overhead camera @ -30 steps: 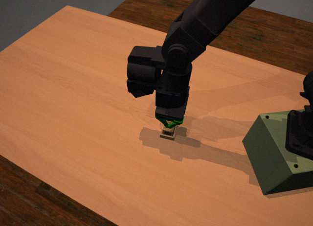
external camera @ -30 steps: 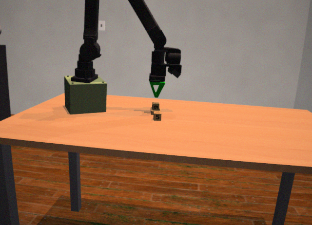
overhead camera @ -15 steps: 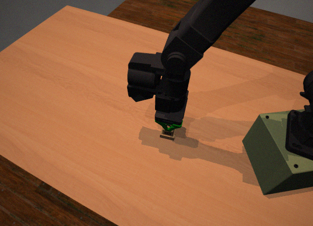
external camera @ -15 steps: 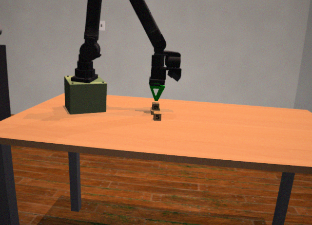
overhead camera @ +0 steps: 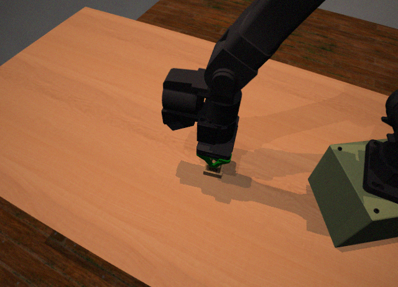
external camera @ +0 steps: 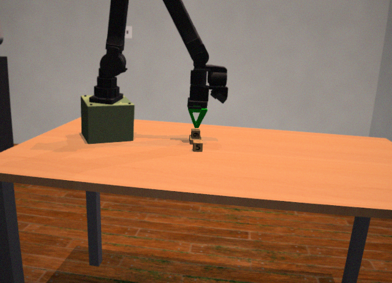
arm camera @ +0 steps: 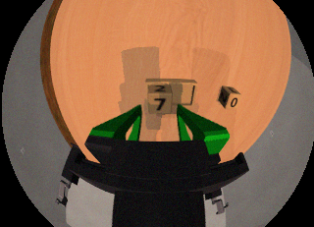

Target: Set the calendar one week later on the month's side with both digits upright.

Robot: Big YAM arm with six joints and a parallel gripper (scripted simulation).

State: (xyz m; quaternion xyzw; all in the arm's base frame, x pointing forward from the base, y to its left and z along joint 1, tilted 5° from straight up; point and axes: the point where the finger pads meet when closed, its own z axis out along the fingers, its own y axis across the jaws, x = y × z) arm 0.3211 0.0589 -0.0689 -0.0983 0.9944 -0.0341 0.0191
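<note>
The tray lies 2 cm to the right of my hand and 5 cm below it.
</note>
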